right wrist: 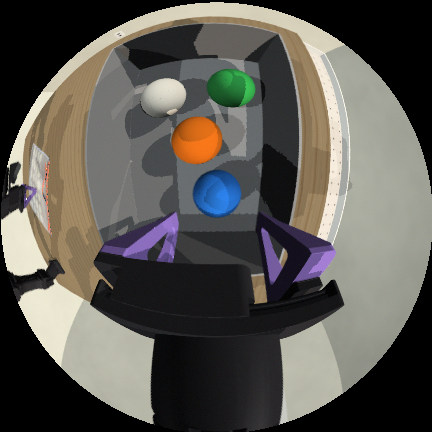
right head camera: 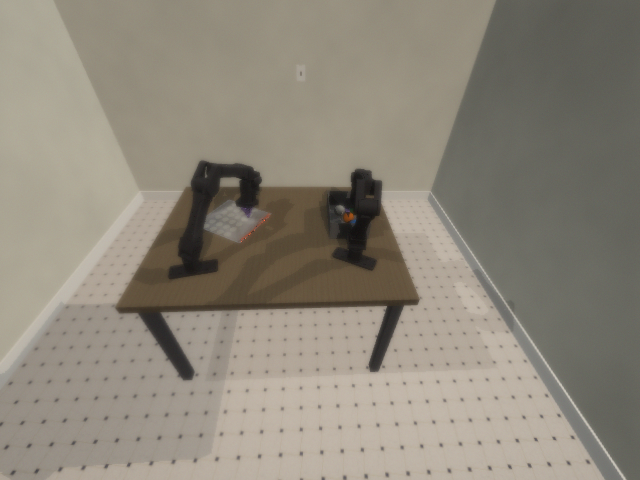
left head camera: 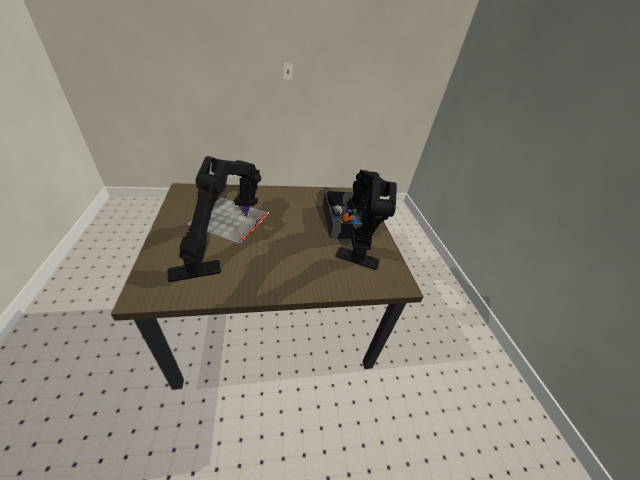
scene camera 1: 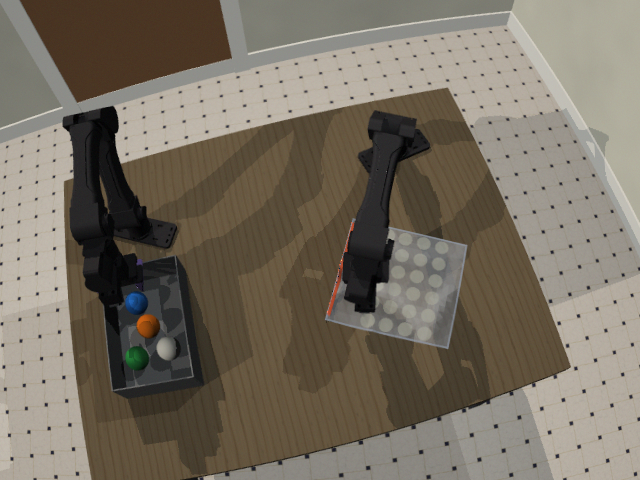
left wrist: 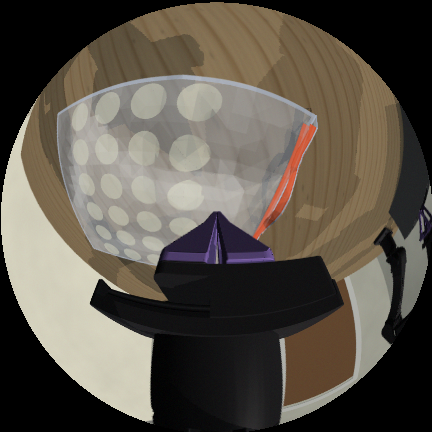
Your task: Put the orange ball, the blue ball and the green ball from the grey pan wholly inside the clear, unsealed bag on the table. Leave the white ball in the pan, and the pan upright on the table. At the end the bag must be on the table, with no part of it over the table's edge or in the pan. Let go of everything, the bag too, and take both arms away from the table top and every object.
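The clear bag lies flat on the table, with pale dots and a red-orange strip along its mouth edge. My left gripper is shut, its tips over the bag near the mouth; no film shows clearly between them. The grey pan stands upright. In it lie the blue ball, orange ball, green ball and white ball. My right gripper is open and empty over the pan's end, beside the blue ball.
The wooden table carries both arm bases. The right arm's base stands close to the pan. The left arm's base stands beyond the bag in scene camera 1. The pan is near a side edge of the table.
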